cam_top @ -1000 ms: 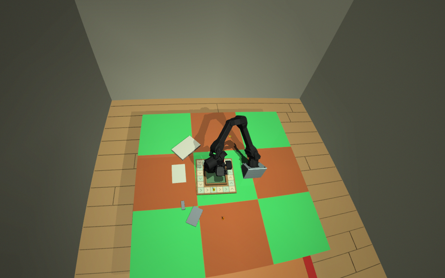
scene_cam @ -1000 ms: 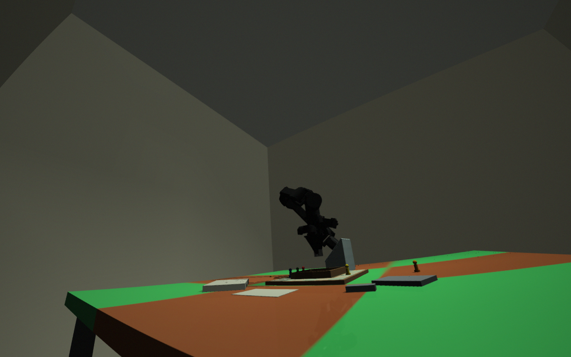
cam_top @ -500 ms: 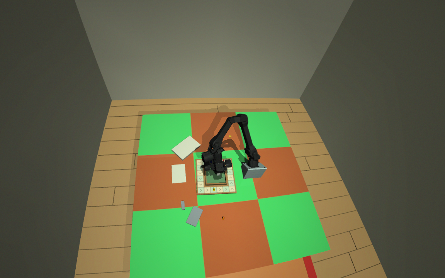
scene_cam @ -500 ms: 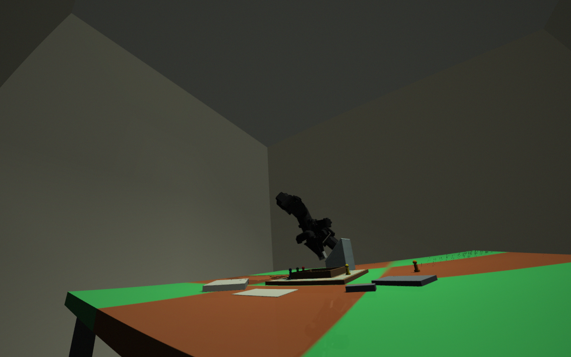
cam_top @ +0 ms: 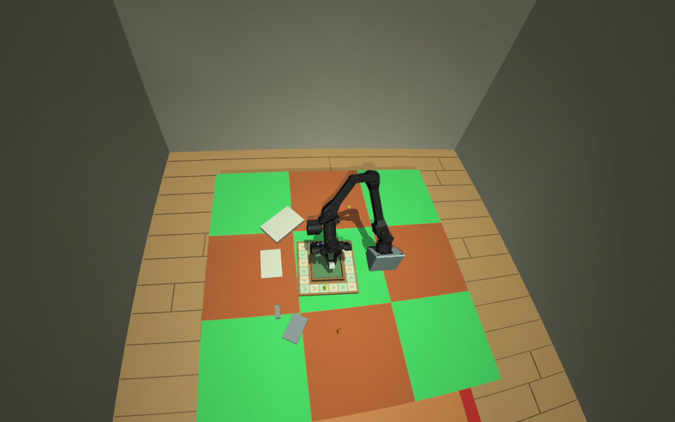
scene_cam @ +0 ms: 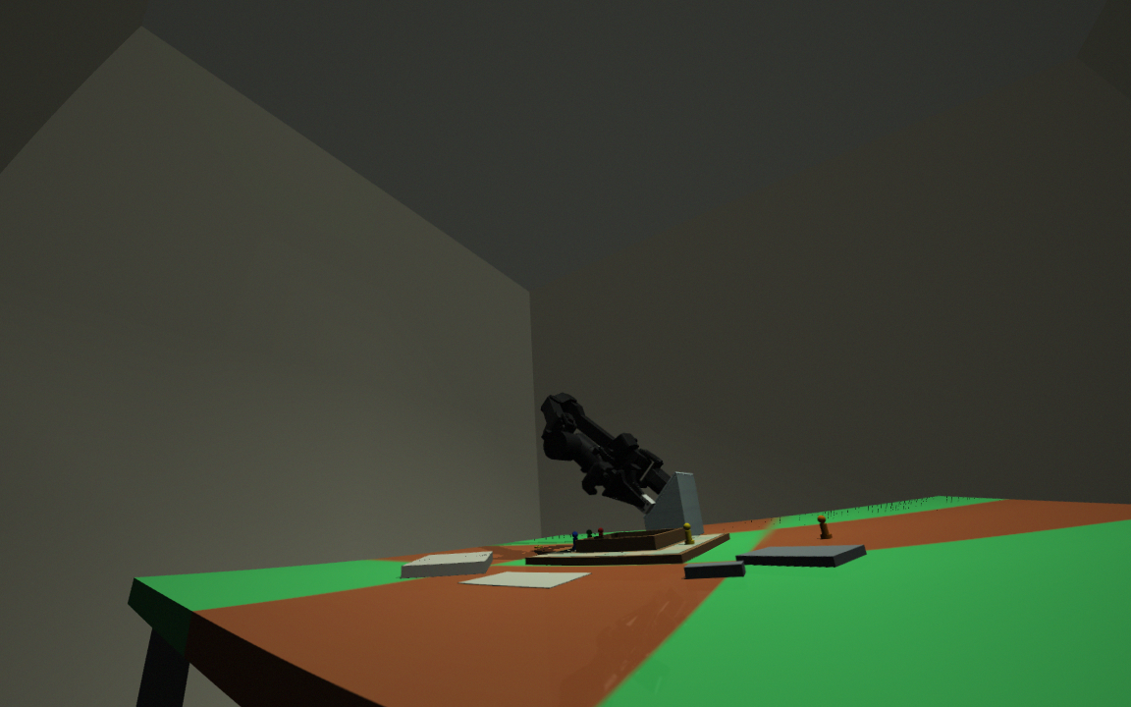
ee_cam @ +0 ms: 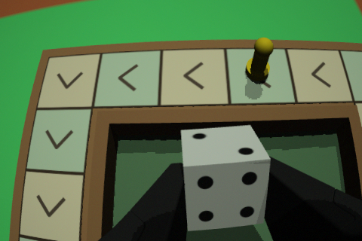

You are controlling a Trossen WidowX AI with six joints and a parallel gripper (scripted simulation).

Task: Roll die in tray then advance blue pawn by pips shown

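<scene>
Right now my gripper tip is 150 mm to the left of the blue pawn, 60 mm above it and 20 mm short of it. From my gripper tip the other things lie so: die right at my gripper tip; yellow pawn 80 mm to the left, 60 mm below, 40 mm ahead; green-floored tray 80 mm below, 30 mm to the right, 10 mm ahead.
</scene>
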